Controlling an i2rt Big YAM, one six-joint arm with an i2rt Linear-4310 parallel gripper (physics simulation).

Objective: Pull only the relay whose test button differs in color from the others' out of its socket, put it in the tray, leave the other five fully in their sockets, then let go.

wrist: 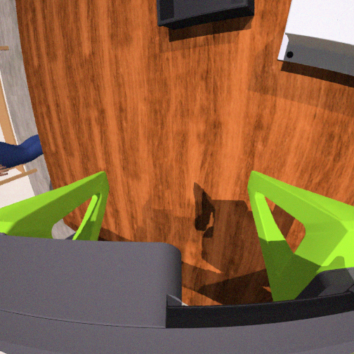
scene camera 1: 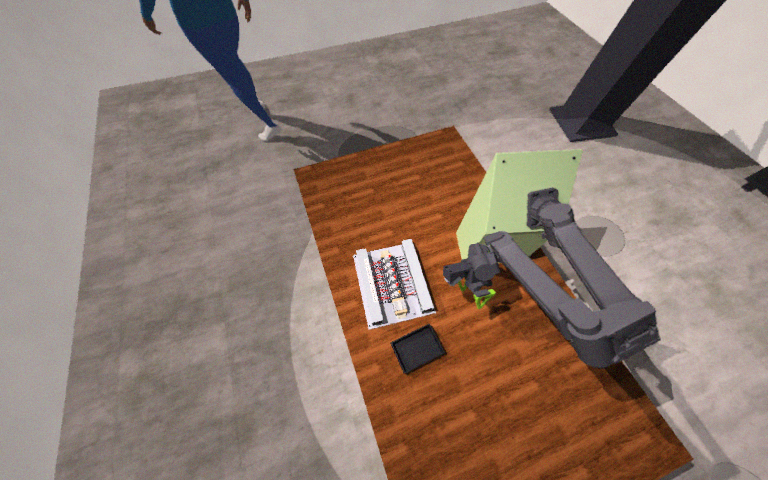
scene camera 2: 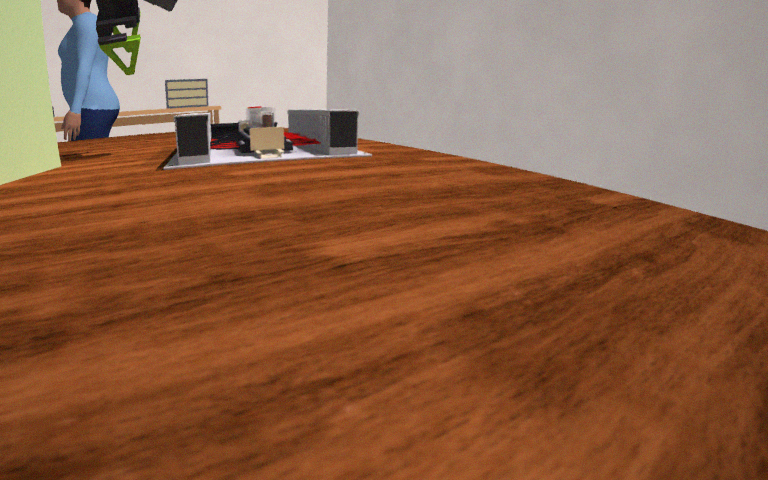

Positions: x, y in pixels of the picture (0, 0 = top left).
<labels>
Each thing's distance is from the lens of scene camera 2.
white panel (scene camera 2: 300, 152): 56 cm
beige block (scene camera 2: 269, 138): 54 cm
</labels>
